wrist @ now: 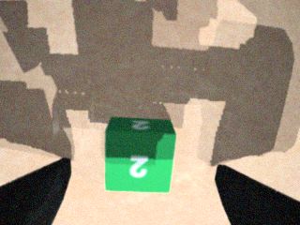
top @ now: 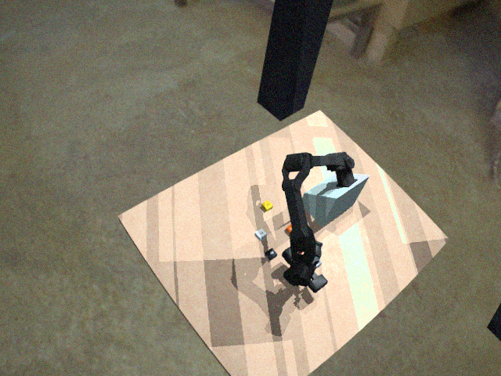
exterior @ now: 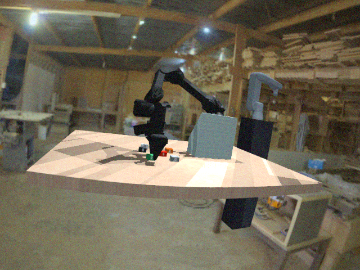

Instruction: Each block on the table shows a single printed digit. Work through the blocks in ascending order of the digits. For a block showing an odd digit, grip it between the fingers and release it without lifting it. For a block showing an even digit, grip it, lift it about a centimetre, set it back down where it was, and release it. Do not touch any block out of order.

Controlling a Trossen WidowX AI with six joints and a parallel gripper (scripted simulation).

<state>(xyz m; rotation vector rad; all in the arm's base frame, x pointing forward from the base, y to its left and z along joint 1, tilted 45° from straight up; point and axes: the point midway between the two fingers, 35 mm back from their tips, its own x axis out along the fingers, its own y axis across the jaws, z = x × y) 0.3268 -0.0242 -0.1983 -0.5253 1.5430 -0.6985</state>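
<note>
Now: the green block 10 mm ahead of my gripper tip. Round my gripper tip: red block (80 mm to the right, 60 mm behind); black block (140 mm to the right, 20 mm ahead); grey block (90 mm behind).
</note>
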